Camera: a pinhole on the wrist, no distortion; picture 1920 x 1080 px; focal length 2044.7 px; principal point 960.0 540.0 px. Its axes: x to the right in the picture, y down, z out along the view. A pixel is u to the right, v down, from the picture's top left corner.
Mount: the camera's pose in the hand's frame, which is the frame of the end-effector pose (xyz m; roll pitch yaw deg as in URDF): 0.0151 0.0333 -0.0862 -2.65 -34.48 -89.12
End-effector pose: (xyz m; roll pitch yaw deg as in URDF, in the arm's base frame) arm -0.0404 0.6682 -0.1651 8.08 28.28 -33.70
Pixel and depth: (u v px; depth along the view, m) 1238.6 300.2 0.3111
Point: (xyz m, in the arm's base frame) 0.1197 0.7366 0.0312
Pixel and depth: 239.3 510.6 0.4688
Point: 0.3046 0.9208 0.0575
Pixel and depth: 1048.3 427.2 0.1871
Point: 0.0713 0.7393 -0.0908
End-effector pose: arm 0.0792 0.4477 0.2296 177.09 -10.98 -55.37
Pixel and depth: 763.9 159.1 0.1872
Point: -0.0519 0.3608 0.1769
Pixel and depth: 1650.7 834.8 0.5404
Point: 0.0186 0.1641 -0.1892
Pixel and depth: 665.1 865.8 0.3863
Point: -0.1032 0.1716 0.0675
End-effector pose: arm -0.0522 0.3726 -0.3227 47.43 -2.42 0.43
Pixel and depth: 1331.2 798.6 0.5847
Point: 0.0396 0.2267 0.1910
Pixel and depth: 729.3 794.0 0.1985
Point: -0.0127 0.4369 -0.1571
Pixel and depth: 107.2 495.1 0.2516
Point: -0.0454 0.5046 -0.0872
